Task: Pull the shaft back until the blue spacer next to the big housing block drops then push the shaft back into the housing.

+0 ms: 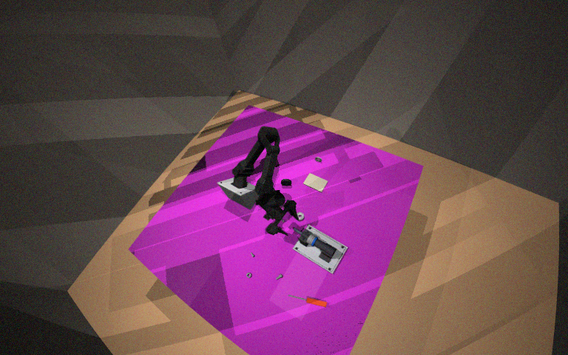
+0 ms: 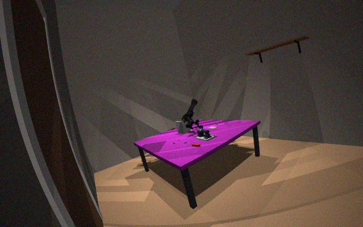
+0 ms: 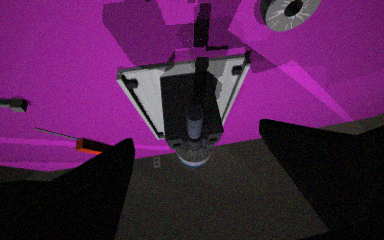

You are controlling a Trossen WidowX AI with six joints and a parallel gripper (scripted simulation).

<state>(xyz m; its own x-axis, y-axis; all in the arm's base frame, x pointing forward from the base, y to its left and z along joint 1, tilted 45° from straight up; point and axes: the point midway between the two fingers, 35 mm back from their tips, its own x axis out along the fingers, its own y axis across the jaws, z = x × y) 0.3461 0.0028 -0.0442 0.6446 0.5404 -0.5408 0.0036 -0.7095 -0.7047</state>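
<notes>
My gripper tip is now 80 mm short of the dark shaft and 20 mm above it. From my gripper tip the other things lie so: black disc (200 mm behind, 220 mm to the left, 70 mm below); then grey ring (30 mm behind, 90 mm to the left, 90 mm below); then blue spacer (120 mm ahead, 20 mm below).
</notes>
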